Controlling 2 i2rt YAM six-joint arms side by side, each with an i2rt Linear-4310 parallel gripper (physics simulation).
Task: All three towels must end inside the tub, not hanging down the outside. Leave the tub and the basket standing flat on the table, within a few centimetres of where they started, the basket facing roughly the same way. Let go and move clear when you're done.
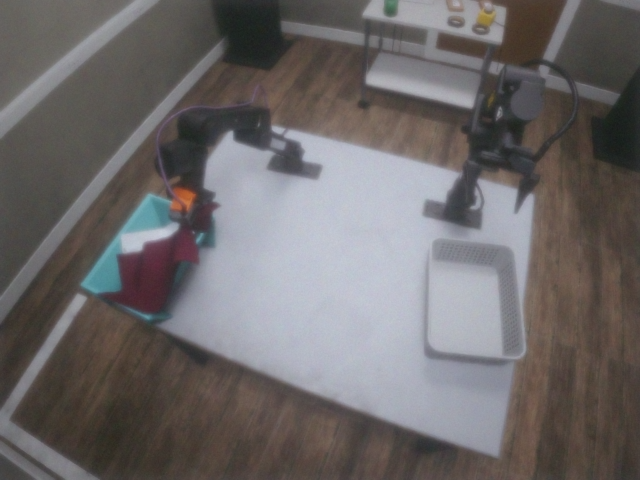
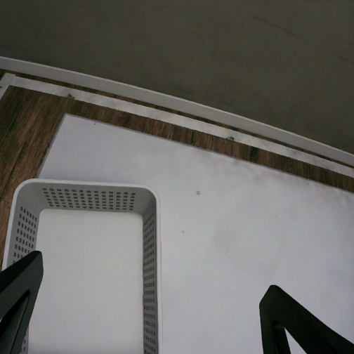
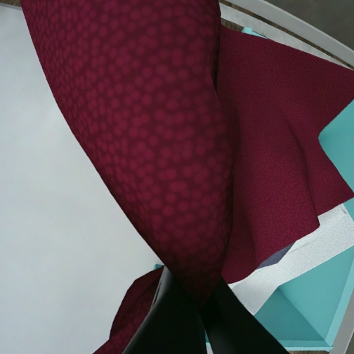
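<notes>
A dark red towel drapes over the teal tub; its lower part reaches the tub's near end and rim. My right gripper is shut on the dark red towel and holds part of it raised above the tub's table-side edge. A white towel lies in the tub, partly under the red one. A small blue-grey towel patch shows between them. My left gripper is open and empty, high near the grey basket, which stands flat and empty.
The tub stands at the left edge of the white table; the basket stands near the right edge. A white cart stands on the floor behind the table. A wall runs along the left.
</notes>
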